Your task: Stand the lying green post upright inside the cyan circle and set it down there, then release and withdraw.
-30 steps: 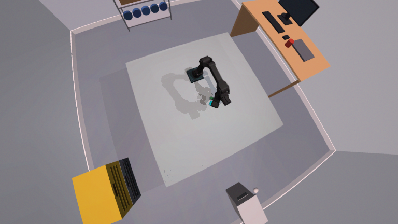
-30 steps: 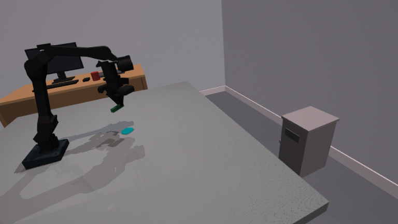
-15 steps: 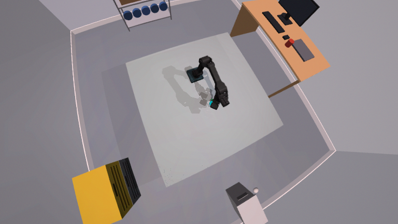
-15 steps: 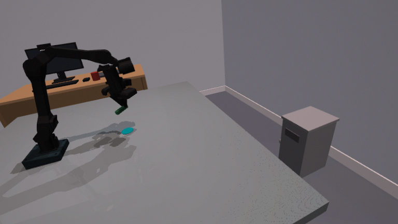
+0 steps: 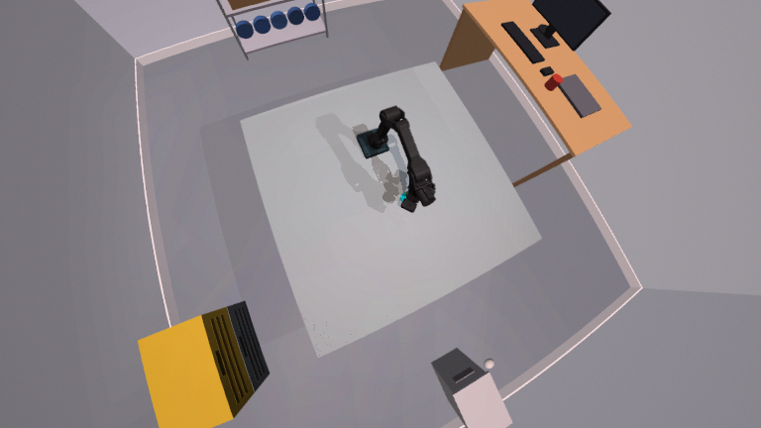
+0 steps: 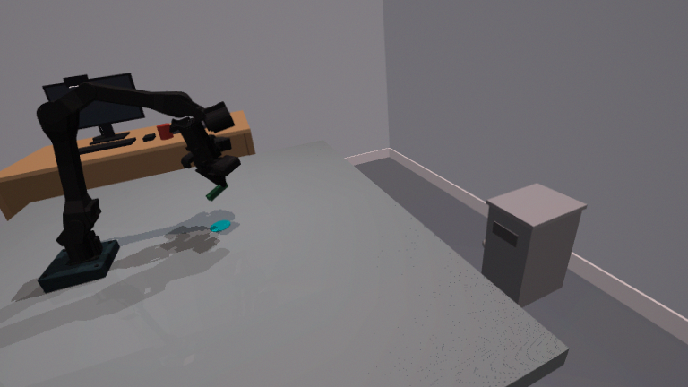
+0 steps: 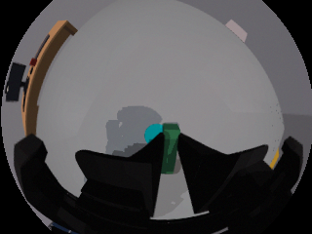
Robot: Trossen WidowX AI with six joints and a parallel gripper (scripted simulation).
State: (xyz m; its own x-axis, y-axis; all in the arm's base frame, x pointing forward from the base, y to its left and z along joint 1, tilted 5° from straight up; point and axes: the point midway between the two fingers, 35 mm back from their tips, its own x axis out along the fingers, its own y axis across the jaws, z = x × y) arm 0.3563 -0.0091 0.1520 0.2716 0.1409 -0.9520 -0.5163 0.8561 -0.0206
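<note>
Right now my gripper tip is 40 mm past the cyan circle and 120 mm above it. From my gripper tip the other things lie so: green post: 20 mm behind, 10 mm to the right, 10 mm below.
</note>
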